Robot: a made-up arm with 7 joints.
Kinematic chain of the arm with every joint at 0, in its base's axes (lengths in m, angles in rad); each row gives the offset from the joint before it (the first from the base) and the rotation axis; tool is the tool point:
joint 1: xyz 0 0.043 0 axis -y
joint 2: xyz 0 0.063 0 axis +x
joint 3: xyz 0 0 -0.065 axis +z
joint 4: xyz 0 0 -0.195 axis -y
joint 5: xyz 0 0 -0.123 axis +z
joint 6: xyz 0 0 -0.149 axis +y
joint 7: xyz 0 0 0 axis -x
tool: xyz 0 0 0
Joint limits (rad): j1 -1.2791..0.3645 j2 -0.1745..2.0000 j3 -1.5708..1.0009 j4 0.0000..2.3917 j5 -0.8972..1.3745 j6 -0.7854..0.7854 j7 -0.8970..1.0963
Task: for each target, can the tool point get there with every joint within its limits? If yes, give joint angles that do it. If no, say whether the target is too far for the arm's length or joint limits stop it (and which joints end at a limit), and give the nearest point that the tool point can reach.
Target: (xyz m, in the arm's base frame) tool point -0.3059 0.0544 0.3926
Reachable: no: joint limits stop it (at a limit: joint 1, joint 2, joint 3) | nearest point 0.0342 0.1692 0.2978 | short by 0.371 m
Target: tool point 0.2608 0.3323 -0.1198
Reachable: yes | joints 0.1113 0.5507 0.4388 1.6275 0.4598 -0.5103 0.6134
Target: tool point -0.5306 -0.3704 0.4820
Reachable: no: too far | nearest point -0.3116 -0.2022 -0.0935 | short by 0.638 m
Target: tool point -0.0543 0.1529 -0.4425
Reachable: yes | joints -0.7022 0.0309 0.1438 1.1379 -0.5820 0.1631 0.3904
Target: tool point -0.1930 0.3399 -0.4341
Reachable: yes | joints -0.5121 0.5110 -0.5504 0.1932 -0.1465 -0.6549 -0.2657
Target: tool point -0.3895 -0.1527 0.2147
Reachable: no: joint limits stop it (at a limit: joint 1, joint 3) | nearest point -0.2982 -0.1527 -0.0895 | short by 0.318 m
